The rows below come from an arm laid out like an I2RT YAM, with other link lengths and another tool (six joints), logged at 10 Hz.
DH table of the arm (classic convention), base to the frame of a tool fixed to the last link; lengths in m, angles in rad. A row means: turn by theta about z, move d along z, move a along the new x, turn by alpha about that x. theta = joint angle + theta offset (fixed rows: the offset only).
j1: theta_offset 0  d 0.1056  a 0.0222  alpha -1.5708
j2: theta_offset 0  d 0  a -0.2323  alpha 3.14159
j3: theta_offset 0.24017  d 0  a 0.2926  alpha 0
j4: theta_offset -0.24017  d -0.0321  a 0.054  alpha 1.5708
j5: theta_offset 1.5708  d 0.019  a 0  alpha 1.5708
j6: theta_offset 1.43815  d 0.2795  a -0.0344  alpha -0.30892
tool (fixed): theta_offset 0  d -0.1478  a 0  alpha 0
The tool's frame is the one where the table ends.
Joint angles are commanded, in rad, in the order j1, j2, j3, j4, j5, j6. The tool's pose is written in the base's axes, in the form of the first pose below.
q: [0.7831 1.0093 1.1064 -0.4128 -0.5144 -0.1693]
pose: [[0.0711 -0.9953 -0.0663 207.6], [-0.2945 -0.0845 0.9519 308.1], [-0.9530 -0.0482 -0.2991 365.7], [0 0 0 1]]
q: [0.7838 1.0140 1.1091 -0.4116 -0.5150 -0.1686]
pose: [[0.0702 -0.9952 -0.0677 208.1], [-0.2947 -0.0856 0.9518 309.0], [-0.9530 -0.0468 -0.2993 365.5], [0 0 0 1]]
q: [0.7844 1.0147 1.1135 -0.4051 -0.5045 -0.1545]
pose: [[0.0628 -0.9964 -0.0563 209.8], [-0.2876 -0.0721 0.9550 308.2], [-0.9557 -0.0438 -0.2911 367.9], [0 0 0 1]]
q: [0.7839 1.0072 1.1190 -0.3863 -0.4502 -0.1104]
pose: [[0.0381 -0.9993 0.0028 216.8], [-0.2680 -0.0075 0.9634 301.8], [-0.9627 -0.0374 -0.2681 374.5], [0 0 0 1]]
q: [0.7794 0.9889 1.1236 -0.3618 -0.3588 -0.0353]
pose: [[-0.0072 -0.9945 0.1047 227.6], [-0.2272 0.1036 0.9683 287.8], [-0.9738 -0.0168 -0.2267 384.2], [0 0 0 1]]
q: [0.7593 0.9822 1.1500 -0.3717 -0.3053 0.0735]
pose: [[-0.0952 -0.9788 0.1815 238.8], [-0.1681 0.1956 0.9662 272.1], [-0.9812 0.0614 -0.1831 392.2], [0 0 0 1]]
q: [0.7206 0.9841 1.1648 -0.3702 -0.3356 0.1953]
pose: [[-0.1955 -0.9608 0.1967 248.4], [-0.0930 0.2178 0.9716 262.6], [-0.9763 0.1716 -0.1319 393.1], [0 0 0 1]]
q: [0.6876 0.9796 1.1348 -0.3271 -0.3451 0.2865]
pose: [[-0.2616 -0.9380 0.2274 259.6], [-0.0283 0.2429 0.9696 255.0], [-0.9648 0.2473 -0.0901 384.7], [0 0 0 1]]
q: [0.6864 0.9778 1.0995 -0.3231 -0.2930 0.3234]
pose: [[-0.3085 -0.9093 0.2793 267.0], [-0.0181 0.2992 0.9540 249.4], [-0.9511 0.2892 -0.1087 367.7], [0 0 0 1]]
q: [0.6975 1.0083 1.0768 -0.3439 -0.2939 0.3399]
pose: [[-0.3744 -0.8895 0.2618 270.5], [-0.0568 0.3038 0.9510 257.2], [-0.9255 0.3412 -0.1643 341.4], [0 0 0 1]]
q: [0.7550 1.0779 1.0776 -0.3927 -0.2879 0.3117]
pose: [[-0.4255 -0.8847 0.1905 264.5], [-0.1659 0.2832 0.9446 280.8], [-0.8896 0.3703 -0.2673 309.0], [0 0 0 1]]
